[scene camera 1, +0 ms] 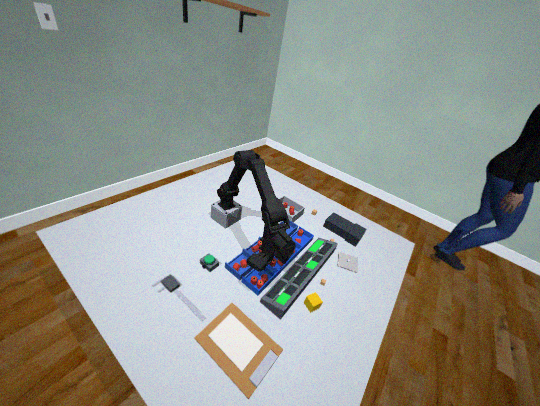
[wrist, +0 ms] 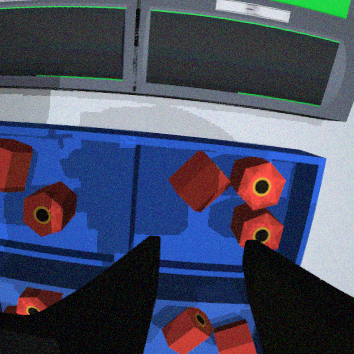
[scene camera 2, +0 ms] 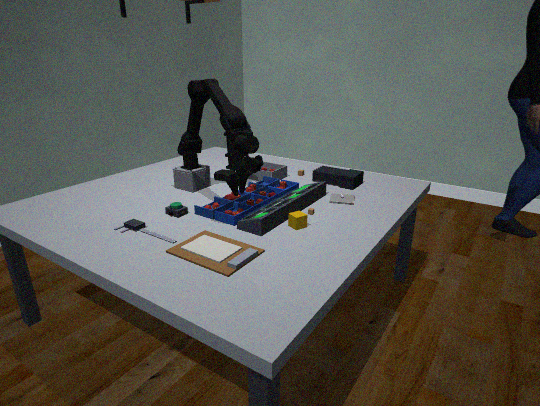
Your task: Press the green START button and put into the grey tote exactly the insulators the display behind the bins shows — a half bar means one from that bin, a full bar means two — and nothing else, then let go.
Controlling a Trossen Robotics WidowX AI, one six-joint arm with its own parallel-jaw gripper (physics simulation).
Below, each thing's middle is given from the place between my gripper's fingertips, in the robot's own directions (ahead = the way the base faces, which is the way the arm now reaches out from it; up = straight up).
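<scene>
Black box (scene camera 2: pixel 350 179): 56 cm to the left of my hand, 4 cm ahead, 5 cm below. Board with white pad (scene camera 1: pixel 245 353): 22 cm to the right of my hand, 14 cm ahead, 7 cm below.
</scene>
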